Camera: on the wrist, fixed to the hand. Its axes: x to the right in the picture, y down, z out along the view.
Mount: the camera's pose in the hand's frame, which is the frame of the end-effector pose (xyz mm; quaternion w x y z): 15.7 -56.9 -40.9 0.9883 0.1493 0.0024 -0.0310
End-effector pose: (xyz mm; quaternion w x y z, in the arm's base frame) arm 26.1 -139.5 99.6 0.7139 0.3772 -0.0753 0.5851
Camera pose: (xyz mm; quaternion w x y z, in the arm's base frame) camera 68.0 -103.4 53.8 0.6676 0.4803 0.0263 0.5683
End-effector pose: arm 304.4 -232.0 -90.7 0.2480 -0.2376 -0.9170 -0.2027
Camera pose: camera 276.6 -292.6 -64.0 0.2765 -0.1689 -0.9433 -0.0717
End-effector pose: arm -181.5 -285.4 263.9 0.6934 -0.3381 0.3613 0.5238
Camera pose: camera -129.3 -325.2 234.7 0.7511 -0.2431 0.4265 0.4414
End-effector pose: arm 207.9 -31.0 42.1 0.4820 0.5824 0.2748 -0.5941
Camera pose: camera 176.8 23.2 6.7 0.3703 0.6405 0.2021 -0.6417
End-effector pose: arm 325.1 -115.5 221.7 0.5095 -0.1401 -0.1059 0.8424
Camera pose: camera 379.4 -74.0 199.6 0.5508 -0.0611 0.0180 0.8322
